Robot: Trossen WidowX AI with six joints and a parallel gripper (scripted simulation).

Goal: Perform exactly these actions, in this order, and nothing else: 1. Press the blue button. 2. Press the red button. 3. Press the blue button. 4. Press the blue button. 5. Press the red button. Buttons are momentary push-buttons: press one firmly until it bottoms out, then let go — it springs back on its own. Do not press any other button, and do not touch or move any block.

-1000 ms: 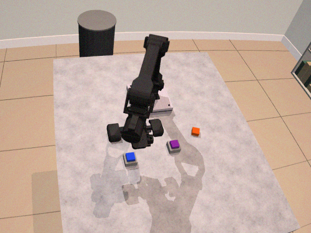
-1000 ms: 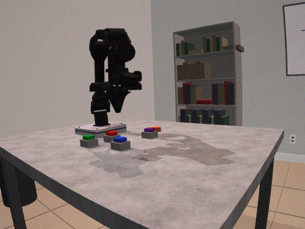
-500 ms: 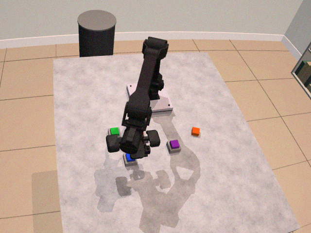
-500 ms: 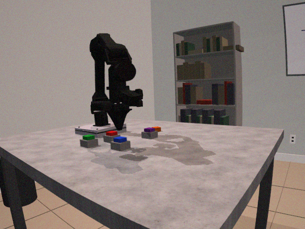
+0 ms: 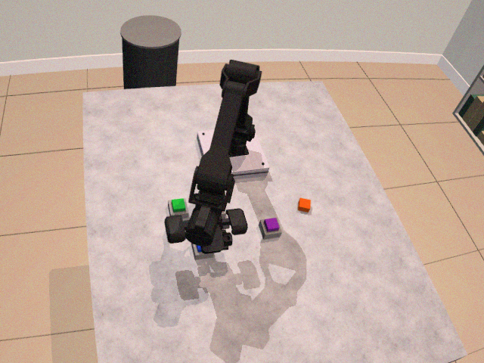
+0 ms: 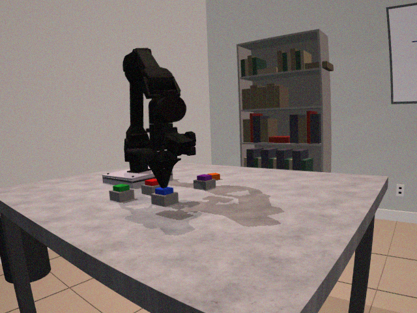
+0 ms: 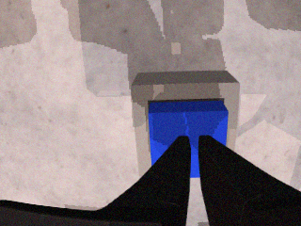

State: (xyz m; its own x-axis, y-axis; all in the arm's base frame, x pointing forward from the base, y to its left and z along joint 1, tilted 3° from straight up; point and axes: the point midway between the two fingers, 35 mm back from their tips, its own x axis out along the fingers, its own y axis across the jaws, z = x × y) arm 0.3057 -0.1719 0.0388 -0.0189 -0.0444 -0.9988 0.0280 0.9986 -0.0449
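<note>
My gripper tip is now 1 cm above the blue button. Round my gripper tip: green button 13 cm behind, 4 cm to the right, 1 cm below; then purple button 3 cm behind, 19 cm to the left, 1 cm below; then red button 11 cm behind, 6 cm to the left, 1 cm below.
</note>
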